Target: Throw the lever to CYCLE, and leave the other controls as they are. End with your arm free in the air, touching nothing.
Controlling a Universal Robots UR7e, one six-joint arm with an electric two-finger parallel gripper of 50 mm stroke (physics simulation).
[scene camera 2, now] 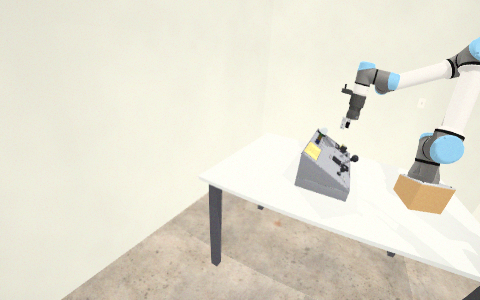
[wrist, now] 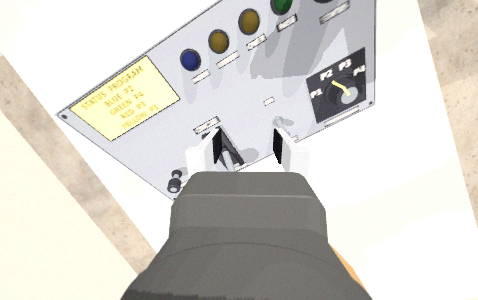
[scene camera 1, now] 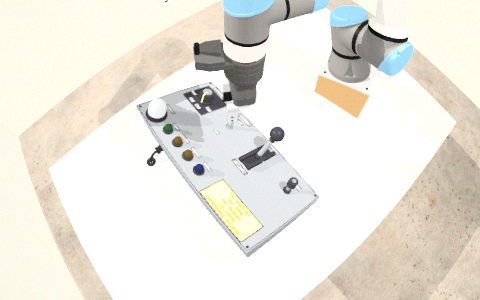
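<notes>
My gripper (scene camera 1: pixel 229 110), (wrist: pixel 247 139), visible.
</notes>
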